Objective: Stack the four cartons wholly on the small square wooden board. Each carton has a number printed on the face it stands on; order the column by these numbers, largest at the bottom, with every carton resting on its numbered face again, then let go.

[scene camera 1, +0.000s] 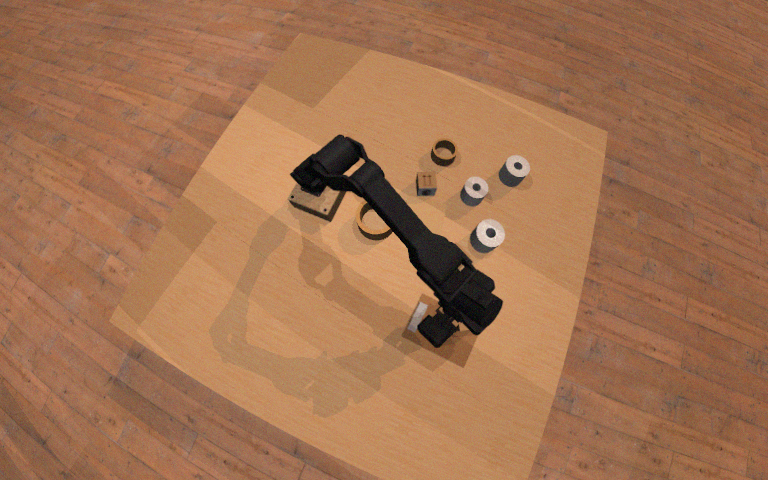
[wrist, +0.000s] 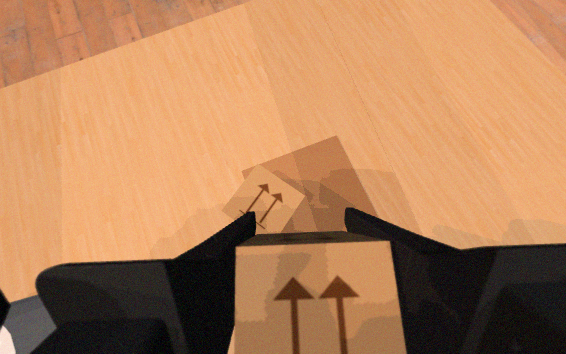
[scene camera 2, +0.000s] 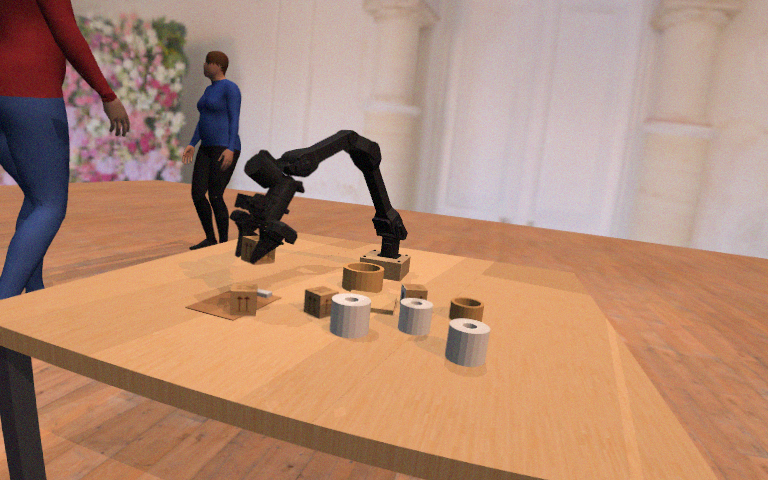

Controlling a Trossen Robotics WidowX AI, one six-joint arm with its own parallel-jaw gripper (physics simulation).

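Places are measured from the arm's base along level axes (x down, y right, z back), in millimetres.
Where they show: gripper, fingertip midpoint: [wrist: 300, 216] [scene camera 2: 244, 259]; arm's base, origin of the base link: [scene camera 1: 314, 184] [scene camera 2: 389, 255].
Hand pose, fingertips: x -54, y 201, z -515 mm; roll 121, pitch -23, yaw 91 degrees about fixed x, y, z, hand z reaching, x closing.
Note:
Things, the pixels of their top centre, and the offset from my fingertips. "spot": a spot on its surface instead.
- brown carton, middle of its top: [wrist: 319, 331] [scene camera 2: 259, 237] dz +34, dx -46, dy -15 mm
- second carton, middle of its top: [wrist: 263, 203] [scene camera 2: 244, 287] dz -24, dx +55, dy -19 mm
- brown square sheet, middle of its top: [wrist: 322, 223] [scene camera 2: 236, 297] [scene camera 1: 443, 330] dz +18, dx +99, dy +29 mm
- third carton, middle of its top: [scene camera 2: 322, 290] dz +62, dx +57, dy -165 mm
- fourth carton, middle of its top: [scene camera 2: 414, 286] [scene camera 1: 427, 179] dz +218, dx +57, dy -346 mm
- pale thin board, middle of its top: [scene camera 2: 371, 299] [scene camera 1: 423, 217] dz +186, dx +99, dy -247 mm
- white bar, surface spot: [scene camera 2: 264, 293] spot: dz +82, dx +99, dy -7 mm
- large ring, middle of its top: [scene camera 2: 363, 267] [scene camera 1: 375, 214] dz +309, dx +52, dy -183 mm
- small ring, middle of its top: [scene camera 2: 467, 302] [scene camera 1: 445, 148] dz +206, dx +69, dy -481 mm
My gripper [scene camera 2: 245, 258] [wrist: 300, 216] is shut on a brown carton [scene camera 2: 266, 252] [wrist: 320, 300] with two printed arrows, holding it above the table. A second carton [scene camera 2: 243, 301] [wrist: 270, 200] stands partly on the brown square sheet [scene camera 1: 453, 353] [scene camera 2: 208, 305] [wrist: 325, 155]. A third carton [scene camera 2: 318, 301] stands right of that sheet in scene camera 2. A fourth carton [scene camera 1: 426, 183] [scene camera 2: 415, 291] stands near the small ring. A pale thin board [scene camera 2: 384, 310] shows partly behind the rolls. The numbered faces are hidden.
A white bar [scene camera 1: 417, 316] [scene camera 2: 264, 293] lies on the brown sheet. Three white rolls [scene camera 1: 484, 246] [scene camera 1: 471, 196] [scene camera 1: 512, 176] [scene camera 2: 350, 322] [scene camera 2: 415, 321] [scene camera 2: 466, 346] stand on the table. A large ring [scene camera 1: 373, 232] [scene camera 2: 362, 280] and a small ring [scene camera 1: 443, 161] [scene camera 2: 466, 312] stand nearby.

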